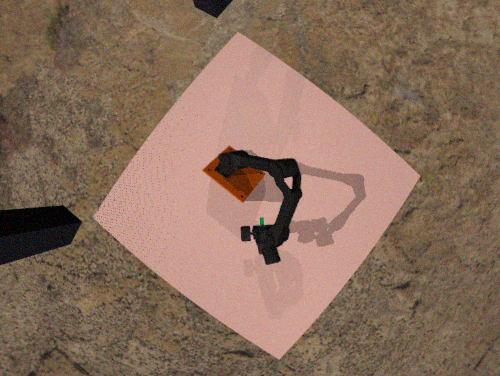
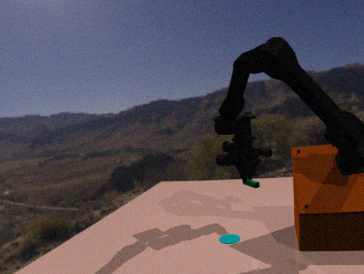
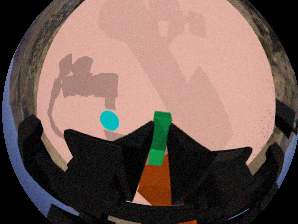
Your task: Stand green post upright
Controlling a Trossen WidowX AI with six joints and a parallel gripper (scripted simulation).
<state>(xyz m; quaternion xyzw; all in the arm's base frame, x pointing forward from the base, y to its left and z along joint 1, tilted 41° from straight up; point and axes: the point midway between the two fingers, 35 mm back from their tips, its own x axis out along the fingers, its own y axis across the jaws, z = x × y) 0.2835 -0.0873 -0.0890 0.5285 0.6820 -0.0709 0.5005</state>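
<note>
Right now my gripper tip is 14 cm to the right of the cyan circle, 13 cm above it and 5 cm short of it. Also, from my gripper tip: green post 2 cm to the left, 1 cm behind.
</note>
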